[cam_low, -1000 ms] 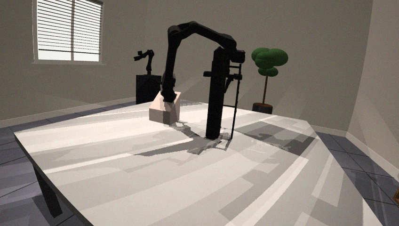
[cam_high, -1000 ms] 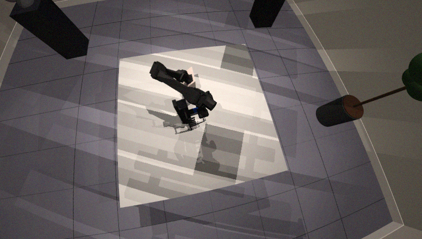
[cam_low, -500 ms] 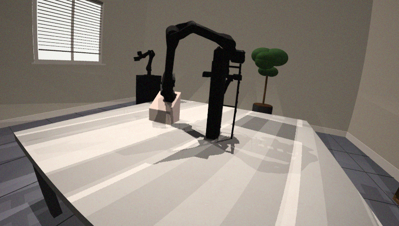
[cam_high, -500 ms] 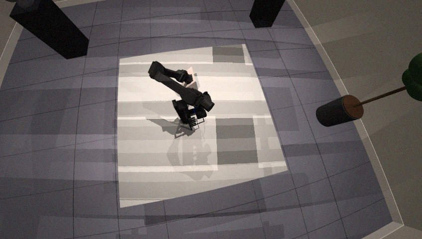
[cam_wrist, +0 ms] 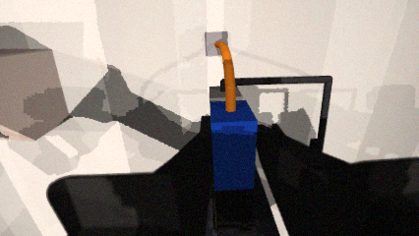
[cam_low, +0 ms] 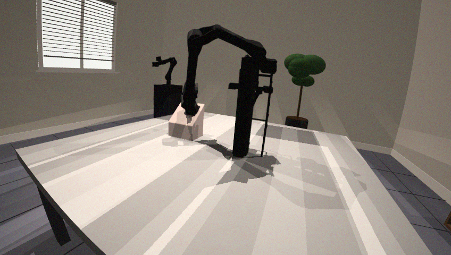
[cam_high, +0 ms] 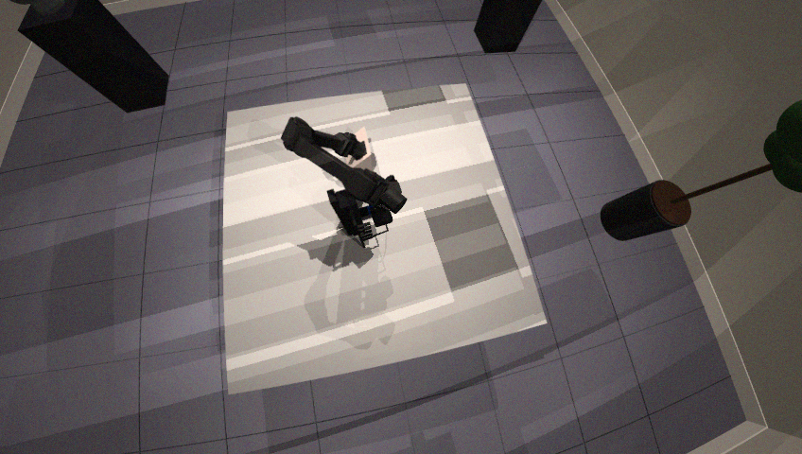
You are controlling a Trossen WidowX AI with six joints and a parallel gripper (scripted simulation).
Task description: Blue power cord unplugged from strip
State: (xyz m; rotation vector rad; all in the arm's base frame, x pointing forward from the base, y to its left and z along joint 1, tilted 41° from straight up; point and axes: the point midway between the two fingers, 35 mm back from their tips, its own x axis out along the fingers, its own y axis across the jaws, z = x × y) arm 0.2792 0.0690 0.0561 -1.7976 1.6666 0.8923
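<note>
My gripper tip is 10 mm short of the blue plug and 30 mm to the left of it.
</note>
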